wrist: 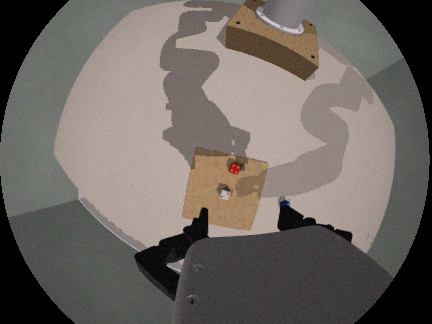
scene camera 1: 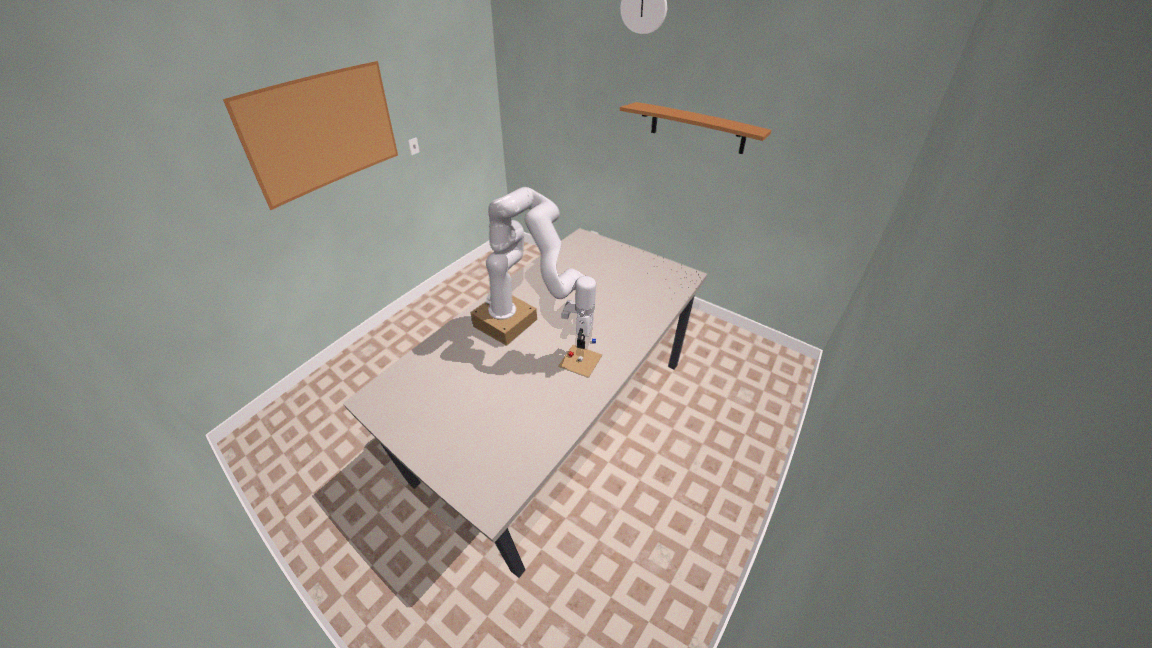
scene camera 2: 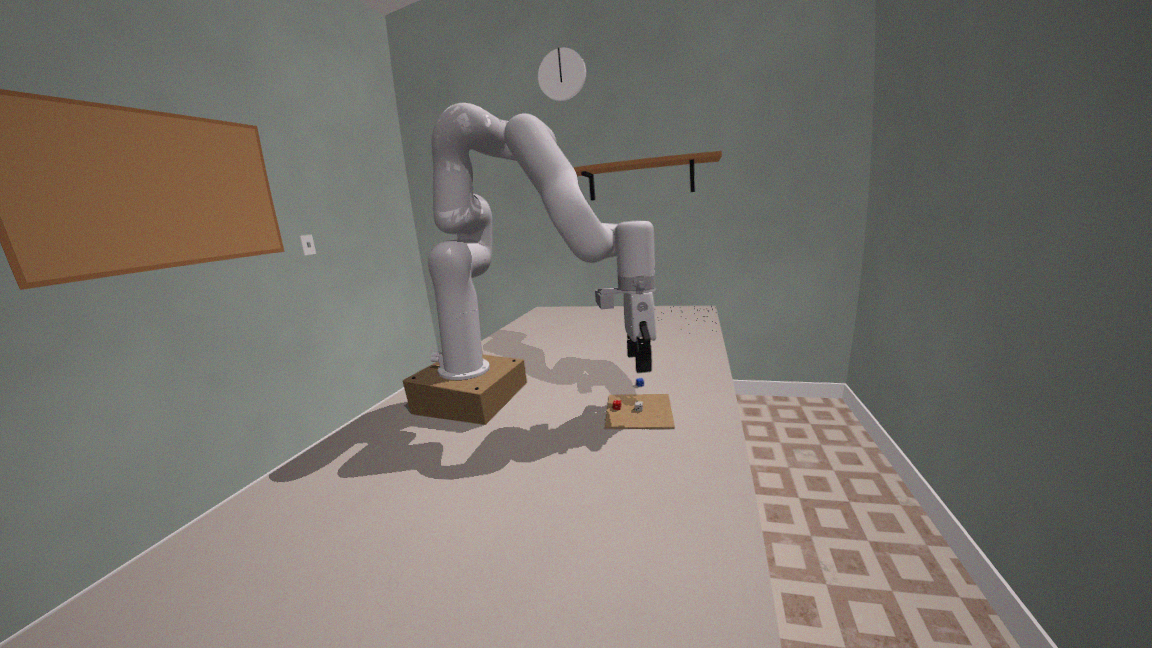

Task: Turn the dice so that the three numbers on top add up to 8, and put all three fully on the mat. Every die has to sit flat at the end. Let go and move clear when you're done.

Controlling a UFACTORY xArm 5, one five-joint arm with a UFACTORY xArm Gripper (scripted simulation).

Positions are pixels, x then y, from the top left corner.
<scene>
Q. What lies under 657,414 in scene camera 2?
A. A tan mat.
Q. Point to a tan mat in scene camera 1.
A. At 590,358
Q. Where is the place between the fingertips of my gripper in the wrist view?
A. At 245,219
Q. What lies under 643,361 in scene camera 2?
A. My gripper.
</scene>
